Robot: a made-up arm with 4 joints. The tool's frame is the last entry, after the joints. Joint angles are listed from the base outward. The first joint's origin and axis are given. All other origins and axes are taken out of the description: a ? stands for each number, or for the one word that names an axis. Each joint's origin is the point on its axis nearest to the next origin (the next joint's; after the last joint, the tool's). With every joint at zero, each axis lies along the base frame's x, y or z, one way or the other. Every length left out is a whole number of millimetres.
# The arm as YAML. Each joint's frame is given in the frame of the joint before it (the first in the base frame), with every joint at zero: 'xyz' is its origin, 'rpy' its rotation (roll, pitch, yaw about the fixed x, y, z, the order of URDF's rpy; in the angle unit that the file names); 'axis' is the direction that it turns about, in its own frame. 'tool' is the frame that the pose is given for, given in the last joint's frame.
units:
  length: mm
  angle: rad
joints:
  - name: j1
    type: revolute
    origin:
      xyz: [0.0, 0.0, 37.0]
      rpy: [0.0, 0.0, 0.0]
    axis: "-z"
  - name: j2
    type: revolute
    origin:
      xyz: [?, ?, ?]
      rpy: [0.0, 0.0, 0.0]
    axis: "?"
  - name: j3
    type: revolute
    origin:
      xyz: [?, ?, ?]
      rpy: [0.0, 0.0, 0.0]
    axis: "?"
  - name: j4
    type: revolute
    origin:
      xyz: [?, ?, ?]
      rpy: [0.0, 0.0, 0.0]
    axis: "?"
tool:
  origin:
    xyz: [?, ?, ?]
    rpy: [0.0, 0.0, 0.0]
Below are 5 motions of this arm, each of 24 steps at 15 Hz.
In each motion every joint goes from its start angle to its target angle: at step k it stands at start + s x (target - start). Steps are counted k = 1, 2, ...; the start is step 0. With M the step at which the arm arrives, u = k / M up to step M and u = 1 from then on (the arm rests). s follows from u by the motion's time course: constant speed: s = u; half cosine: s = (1 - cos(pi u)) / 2; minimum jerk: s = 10 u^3 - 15 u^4 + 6 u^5.
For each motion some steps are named. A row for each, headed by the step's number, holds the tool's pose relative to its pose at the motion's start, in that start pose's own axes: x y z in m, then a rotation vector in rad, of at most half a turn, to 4 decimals.
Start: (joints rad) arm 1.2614 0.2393 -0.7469 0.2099
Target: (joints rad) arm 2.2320 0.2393 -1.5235 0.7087
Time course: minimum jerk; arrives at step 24
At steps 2, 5, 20, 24:
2: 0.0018 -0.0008 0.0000 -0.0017 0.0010 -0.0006
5: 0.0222 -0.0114 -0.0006 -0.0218 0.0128 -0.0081
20: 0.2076 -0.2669 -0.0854 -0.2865 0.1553 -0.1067
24: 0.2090 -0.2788 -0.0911 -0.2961 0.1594 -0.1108

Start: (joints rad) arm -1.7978 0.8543 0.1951 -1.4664
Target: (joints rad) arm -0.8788 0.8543 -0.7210 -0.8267
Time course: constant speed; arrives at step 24
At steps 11, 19, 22, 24:
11: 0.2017 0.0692 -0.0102 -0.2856 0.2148 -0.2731
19: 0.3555 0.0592 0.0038 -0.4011 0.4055 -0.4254
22: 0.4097 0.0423 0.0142 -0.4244 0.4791 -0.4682
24: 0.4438 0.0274 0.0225 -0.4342 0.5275 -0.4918

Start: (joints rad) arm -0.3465 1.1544 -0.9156 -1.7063
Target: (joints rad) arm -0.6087 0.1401 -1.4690 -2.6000
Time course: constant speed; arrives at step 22
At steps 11, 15, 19, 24:
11: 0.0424 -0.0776 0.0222 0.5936 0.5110 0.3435
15: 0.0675 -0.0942 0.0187 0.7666 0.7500 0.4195
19: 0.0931 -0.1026 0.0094 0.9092 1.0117 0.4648
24: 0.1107 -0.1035 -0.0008 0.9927 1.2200 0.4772

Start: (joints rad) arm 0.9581 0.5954 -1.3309 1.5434
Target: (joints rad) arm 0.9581 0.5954 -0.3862 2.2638
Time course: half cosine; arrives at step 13
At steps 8, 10, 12, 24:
8: -0.0169 0.0194 0.1224 -0.4710 0.6310 0.1388
10: -0.0085 0.0242 0.1570 -0.5931 0.8046 0.2379
12: -0.0013 0.0267 0.1757 -0.6571 0.8991 0.3055
24: -0.0002 0.0271 0.1781 -0.6651 0.9112 0.3150

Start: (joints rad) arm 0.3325 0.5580 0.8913 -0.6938
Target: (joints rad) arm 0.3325 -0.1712 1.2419 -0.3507
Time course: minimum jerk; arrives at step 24
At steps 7, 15, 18, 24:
7: -0.0023 0.0190 0.0105 0.0153 0.0362 -0.0965
15: 0.0157 0.0888 0.0680 0.0349 0.2453 -0.4507
18: 0.0301 0.1066 0.0891 0.0305 0.3306 -0.5498
24: 0.0408 0.1161 0.1022 0.0259 0.3869 -0.6069

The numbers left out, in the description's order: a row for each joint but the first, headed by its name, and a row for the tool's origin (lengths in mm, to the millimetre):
j2: xyz -101.0 311.0 0.0, axis -x
j3: xyz 0.0 106.0 14.0, axis -z
j4: xyz -186.0 -119.0 0.0, axis -x
tool: xyz 0.0 5.0 35.0

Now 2 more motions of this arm.
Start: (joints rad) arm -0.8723 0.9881 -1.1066 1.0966
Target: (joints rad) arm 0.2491 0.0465 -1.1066 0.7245
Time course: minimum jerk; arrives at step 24
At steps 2, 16, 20, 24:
2: 0.0009 -0.0007 -0.0012 0.0083 0.0018 -0.0034
16: 0.0960 -0.0256 -0.2017 1.0547 0.3852 -0.7615
20: 0.1064 -0.0115 -0.2455 1.1953 0.4897 -0.9928
24: 0.1081 -0.0079 -0.2541 1.2182 0.5115 -1.0423

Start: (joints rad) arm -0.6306 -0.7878 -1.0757 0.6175
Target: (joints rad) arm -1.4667 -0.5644 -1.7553 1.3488
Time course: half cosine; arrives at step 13
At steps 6, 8, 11, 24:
6: -0.0192 -0.0030 0.0266 -0.1098 -0.2730 0.5289
8: -0.0250 0.0039 0.0413 -0.1333 -0.5110 0.7563
11: -0.0334 0.0201 0.0620 -0.1160 -0.8356 0.9413
24: -0.0360 0.0246 0.0674 -0.1051 -0.9119 0.9701

